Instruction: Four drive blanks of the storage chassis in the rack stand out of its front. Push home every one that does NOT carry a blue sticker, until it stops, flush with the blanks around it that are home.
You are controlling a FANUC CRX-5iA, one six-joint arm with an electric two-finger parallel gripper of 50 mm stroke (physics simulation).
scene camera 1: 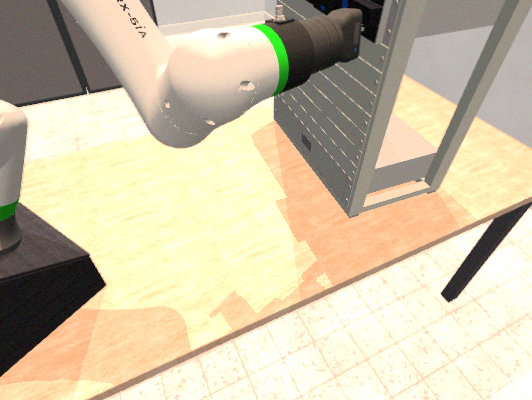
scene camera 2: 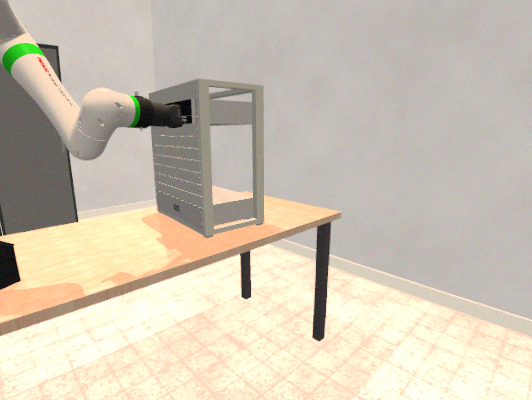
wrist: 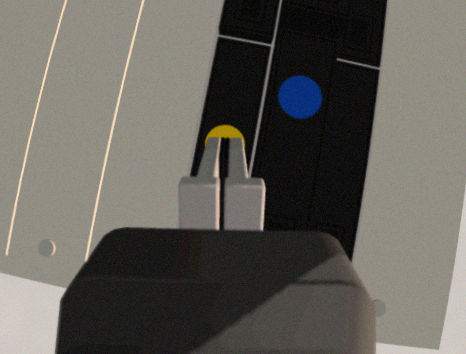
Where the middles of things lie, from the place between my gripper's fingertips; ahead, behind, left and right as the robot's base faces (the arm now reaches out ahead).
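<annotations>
Positions from my hand: grey rack (scene camera 1: 340, 120), 16 cm below, 11 cm ahead, 19 cm to the left; yellow-stickered blank (wrist: 234, 94), 6 cm ahead, 2 cm to the left.
</annotations>
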